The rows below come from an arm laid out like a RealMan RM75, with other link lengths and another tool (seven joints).
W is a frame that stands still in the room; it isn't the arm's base.
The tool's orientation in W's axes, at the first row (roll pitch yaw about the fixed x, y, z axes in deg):
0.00 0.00 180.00
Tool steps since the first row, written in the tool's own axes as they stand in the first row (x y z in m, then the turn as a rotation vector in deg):
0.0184 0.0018 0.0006 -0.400 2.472 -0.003
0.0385 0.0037 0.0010 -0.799 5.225 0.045
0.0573 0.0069 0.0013 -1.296 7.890 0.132
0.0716 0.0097 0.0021 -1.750 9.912 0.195
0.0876 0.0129 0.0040 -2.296 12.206 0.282
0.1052 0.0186 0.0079 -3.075 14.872 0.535
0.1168 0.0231 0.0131 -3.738 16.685 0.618
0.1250 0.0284 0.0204 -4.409 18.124 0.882
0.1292 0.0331 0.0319 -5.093 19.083 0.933
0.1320 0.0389 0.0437 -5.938 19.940 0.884
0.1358 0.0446 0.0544 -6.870 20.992 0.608
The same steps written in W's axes. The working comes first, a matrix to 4 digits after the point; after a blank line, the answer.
The tool's axes in the first row as the columns of a matrix, in W's axes (used below as rounded here):
-1.0000 0.0000 0.0000
0.0000 -1.0000 0.0000
0.0000 0.0000 1.0000

-0.0184 -0.0018 0.0006 0.400 -2.472 -0.003
-0.0385 -0.0037 0.0010 0.799 -5.225 0.045
-0.0573 -0.0069 0.0013 1.296 -7.890 0.132
-0.0716 -0.0097 0.0021 1.750 -9.912 0.195
-0.0876 -0.0129 0.0040 2.296 -12.206 0.282
-0.1052 -0.0186 0.0079 3.075 -14.872 0.535
-0.1168 -0.0231 0.0131 3.738 -16.685 0.618
-0.1250 -0.0284 0.0204 4.409 -18.124 0.882
-0.1292 -0.0331 0.0319 5.093 -19.083 0.933
-0.1320 -0.0389 0.0437 5.938 -19.940 0.884
-0.1358 -0.0446 0.0544 6.870 -20.992 0.608

